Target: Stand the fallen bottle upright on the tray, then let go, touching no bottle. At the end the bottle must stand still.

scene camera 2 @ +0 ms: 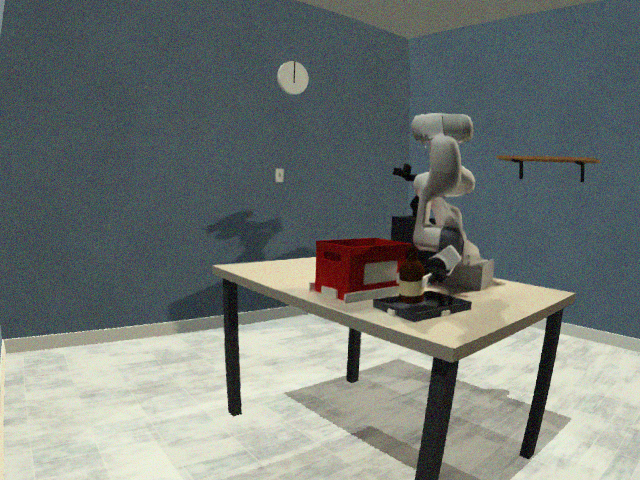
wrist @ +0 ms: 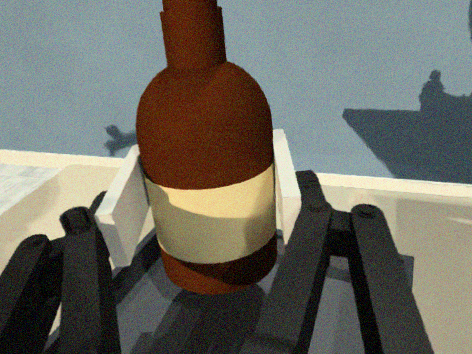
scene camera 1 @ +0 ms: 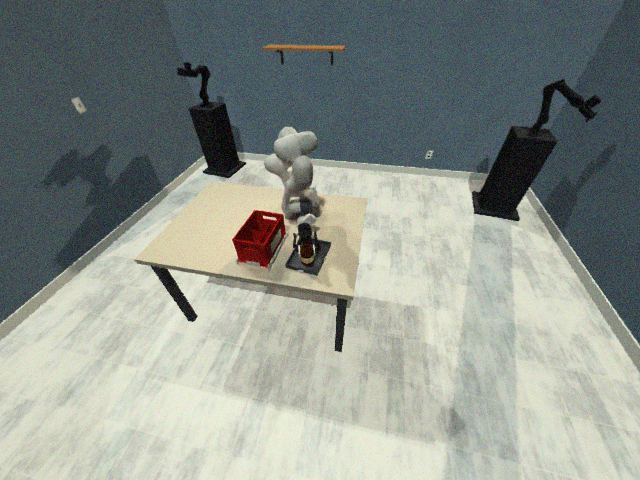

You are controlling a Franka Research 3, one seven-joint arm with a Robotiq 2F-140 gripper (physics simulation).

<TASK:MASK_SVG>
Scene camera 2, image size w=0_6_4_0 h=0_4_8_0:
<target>brown bottle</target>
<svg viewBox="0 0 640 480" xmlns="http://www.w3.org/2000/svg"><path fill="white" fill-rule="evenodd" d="M409 247L407 248L407 260L401 264L399 270L399 301L415 304L424 300L424 288L422 287L424 267L417 260L416 248Z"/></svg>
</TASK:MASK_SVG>
